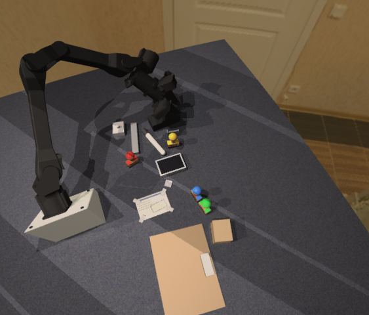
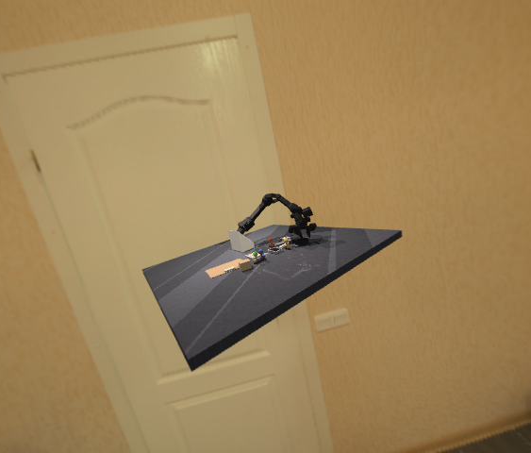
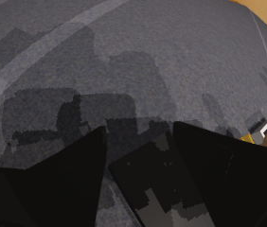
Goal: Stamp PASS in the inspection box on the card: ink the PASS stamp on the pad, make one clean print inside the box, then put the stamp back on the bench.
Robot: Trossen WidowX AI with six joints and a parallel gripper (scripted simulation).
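The green-knobbed stamp lies 360 mm to the right of my gripper tip, 50 mm behind it and 20 mm below it. From my gripper tip the other things lie so: black block: 60 mm behind, 20 mm below; then yellow stamp: 120 mm to the right, 70 mm behind, 20 mm below; then white pen: 140 mm behind, 60 mm to the right, 30 mm below.
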